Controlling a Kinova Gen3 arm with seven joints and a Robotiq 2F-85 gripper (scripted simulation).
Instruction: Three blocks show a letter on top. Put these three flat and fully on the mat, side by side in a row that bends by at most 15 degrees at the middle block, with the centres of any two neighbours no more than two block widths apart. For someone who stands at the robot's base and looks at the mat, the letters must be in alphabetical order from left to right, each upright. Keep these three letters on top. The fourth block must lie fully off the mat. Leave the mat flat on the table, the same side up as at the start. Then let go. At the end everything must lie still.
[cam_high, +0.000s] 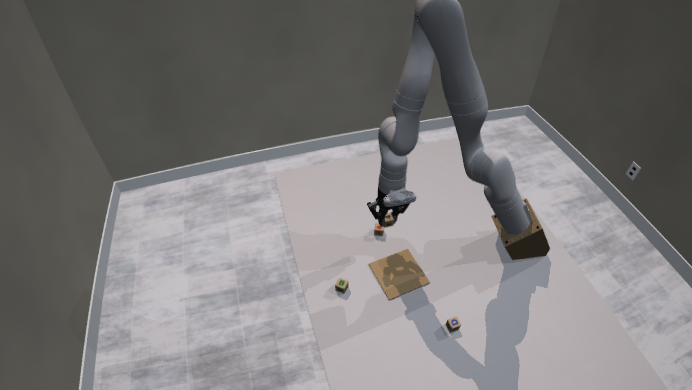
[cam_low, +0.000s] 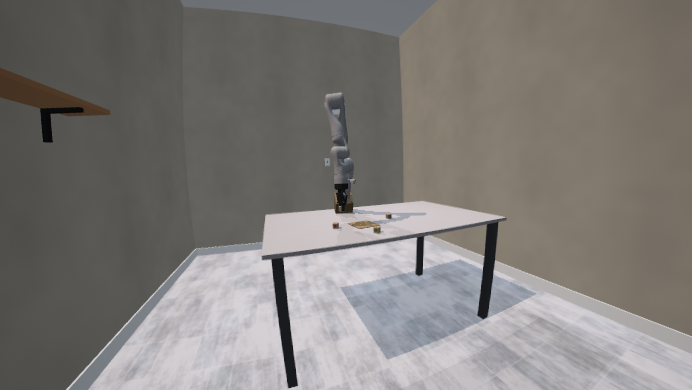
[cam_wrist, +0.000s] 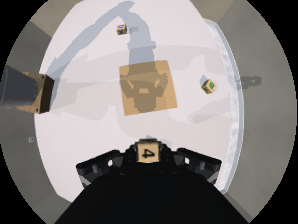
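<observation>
Now: hand 13 cm to the right of the tan mat and 11 cm above it. From my hand the other things lie so: block right at my hand.
</observation>
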